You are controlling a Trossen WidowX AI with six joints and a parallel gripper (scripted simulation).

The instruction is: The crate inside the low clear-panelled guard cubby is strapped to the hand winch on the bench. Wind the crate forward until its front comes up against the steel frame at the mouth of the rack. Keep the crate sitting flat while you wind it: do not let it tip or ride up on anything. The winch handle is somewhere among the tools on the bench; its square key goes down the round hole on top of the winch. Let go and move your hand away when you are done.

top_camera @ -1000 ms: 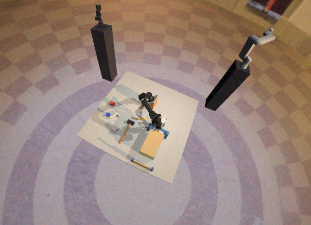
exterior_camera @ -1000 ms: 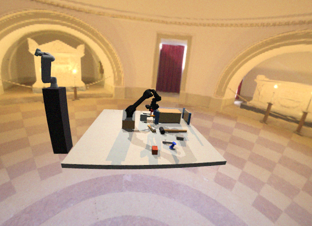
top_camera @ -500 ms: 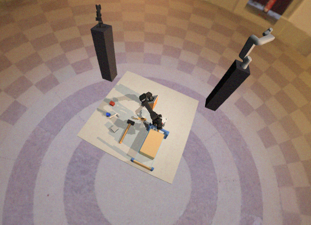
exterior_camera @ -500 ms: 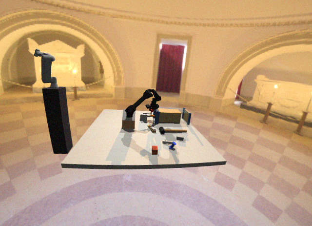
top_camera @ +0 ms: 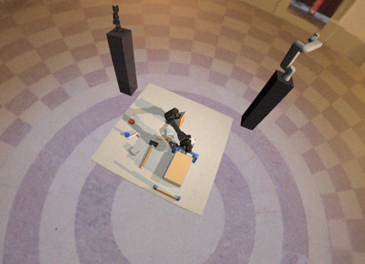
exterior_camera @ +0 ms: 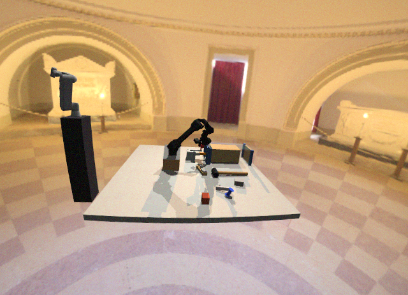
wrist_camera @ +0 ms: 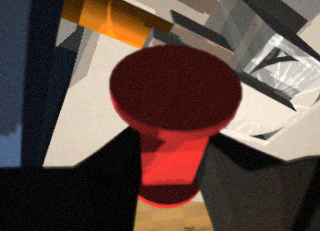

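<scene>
The frame is 60 mm ahead of my gripper tip, 30 mm below it and 20 mm to the right of it. From my gripper tip the other things lie so: winch 110 mm behind, 100 mm below, 10 mm to the right; red knob 20 mm to the right, 10 mm ahead; red-knobbed handle 30 mm below, 30 mm behind, 10 mm to the right.
</scene>
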